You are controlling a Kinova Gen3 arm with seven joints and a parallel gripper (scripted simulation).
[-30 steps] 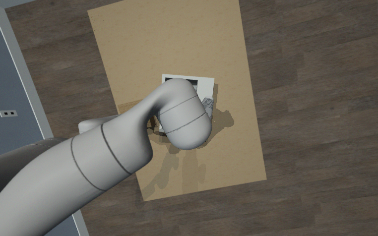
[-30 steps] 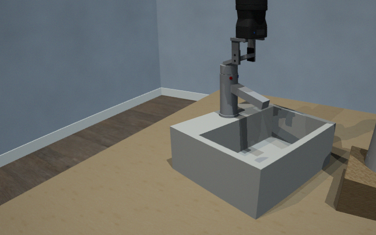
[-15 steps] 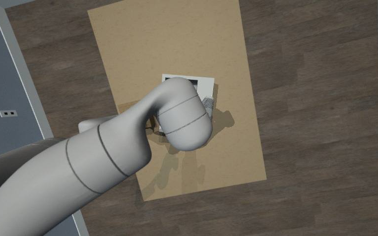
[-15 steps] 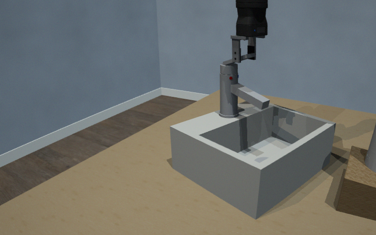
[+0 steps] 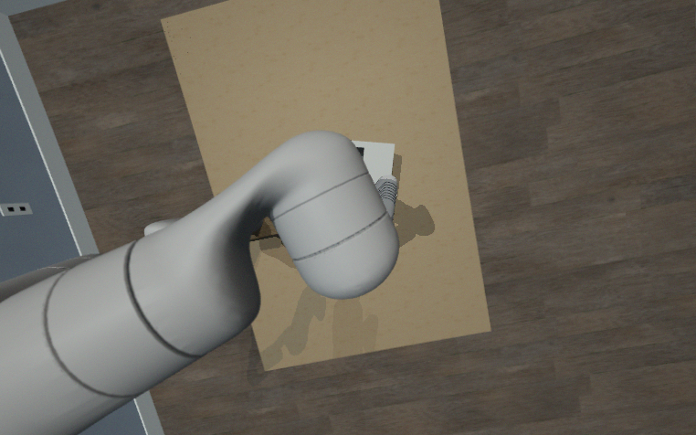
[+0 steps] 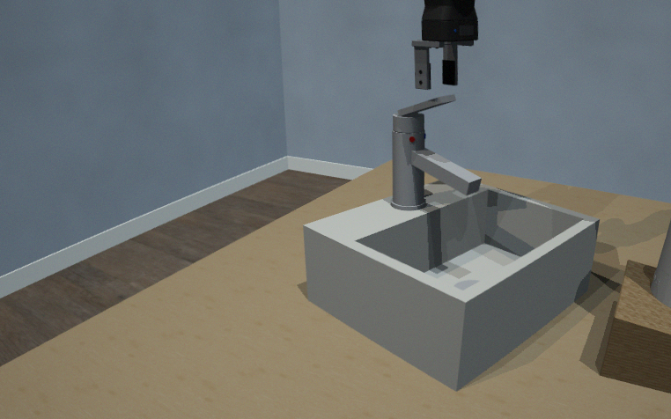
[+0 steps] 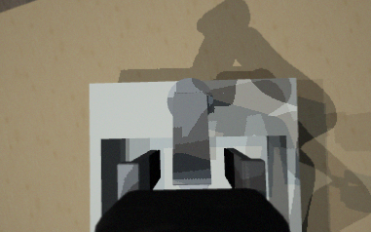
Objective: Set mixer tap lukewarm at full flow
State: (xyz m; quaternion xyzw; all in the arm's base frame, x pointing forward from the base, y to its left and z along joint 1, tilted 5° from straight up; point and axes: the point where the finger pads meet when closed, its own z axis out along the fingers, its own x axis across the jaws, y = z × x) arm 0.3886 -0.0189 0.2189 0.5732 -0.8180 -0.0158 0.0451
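Now: the flat lever 2 cm ahead of my hand, 1 cm to the right of it and 5 cm below it. The rest, counted from my hand: grey square sink (6 cm behind, 2 cm to the left, 29 cm below); grey mixer tap (3 cm ahead, 1 cm to the right, 10 cm below).
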